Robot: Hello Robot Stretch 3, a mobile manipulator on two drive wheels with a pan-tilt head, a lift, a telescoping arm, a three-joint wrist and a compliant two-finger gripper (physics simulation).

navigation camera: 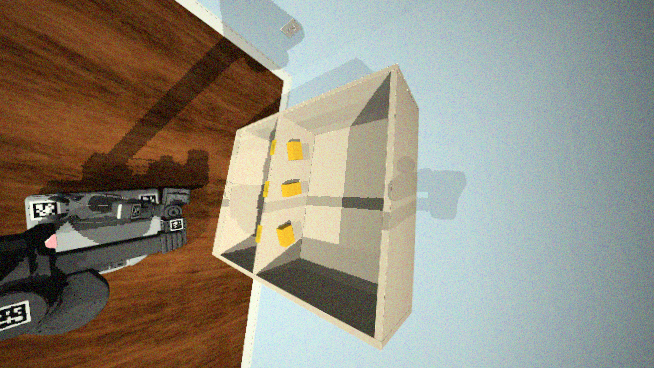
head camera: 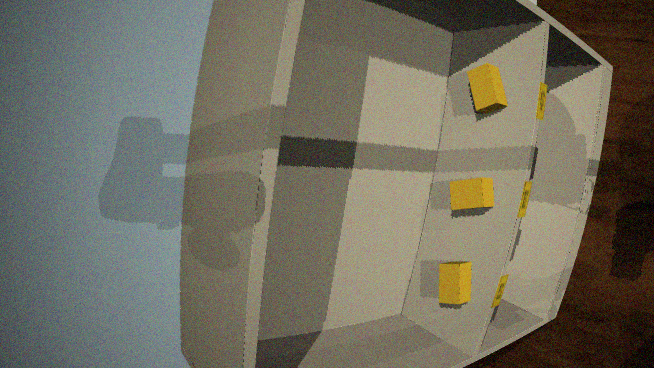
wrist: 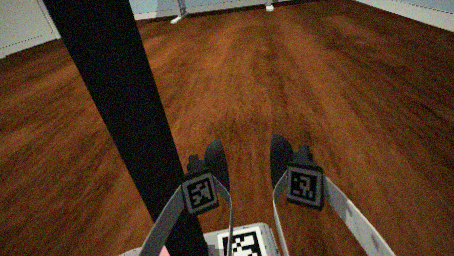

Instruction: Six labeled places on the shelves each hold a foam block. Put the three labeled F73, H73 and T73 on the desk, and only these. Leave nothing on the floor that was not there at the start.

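Places are measured from the robot's base along level axes (x ahead, y left, z up), in centimetres.
Pixels of known places: gripper, fingertip midpoint: (navigation camera: 47, 207) (wrist: 247, 154); robot's base, link origin: (navigation camera: 103, 202).
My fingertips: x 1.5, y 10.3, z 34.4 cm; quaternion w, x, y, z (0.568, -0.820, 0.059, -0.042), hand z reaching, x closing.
For each thing: its top centre in the pictures, then the offset to it from my fingertips. "spot": a spot on its surface instead. Level surfaces: height alone.
- tilted block, top centre: (head camera: 481, 86) (navigation camera: 288, 235) dx -22.3, dy -68.4, dz +18.5 cm
- middle block, top centre: (head camera: 466, 194) (navigation camera: 294, 189) dx +0.0, dy -73.5, dz +18.5 cm
- end block, top centre: (head camera: 449, 284) (navigation camera: 297, 150) dx +19.7, dy -76.9, dz +18.5 cm
- middle label, surface spot: (head camera: 524, 199) (navigation camera: 266, 189) spot: dx +0.9, dy -61.3, dz +12.7 cm
- end label, surface spot: (head camera: 500, 291) (navigation camera: 272, 147) spot: dx +21.1, dy -66.4, dz +12.2 cm
- floor, surface height: dz -34.4 cm
Three yellow foam blocks stand in a row on a shelf board: a tilted block (head camera: 487, 88) (navigation camera: 286, 235), a middle block (head camera: 470, 193) (navigation camera: 291, 189) and an end block (head camera: 455, 283) (navigation camera: 295, 150). A yellow label sits on the board edge before each: one label (head camera: 542, 101) (navigation camera: 258, 234) by the tilted block, a middle label (head camera: 524, 199) (navigation camera: 266, 189) and an end label (head camera: 500, 291) (navigation camera: 273, 147). I cannot read their text. My gripper (wrist: 247, 154) is open and empty above the wooden floor, away from the blocks. I cannot make out the desk.
The pale shelf unit (head camera: 254, 300) (navigation camera: 400, 260) stands against the blue wall (navigation camera: 550, 200). My folded wrist (navigation camera: 175, 210) is over the floor (navigation camera: 200, 310) before it. My black mast (wrist: 115, 90) crosses the wrist view. Thin legs with white feet (wrist: 270, 8) stand far off.
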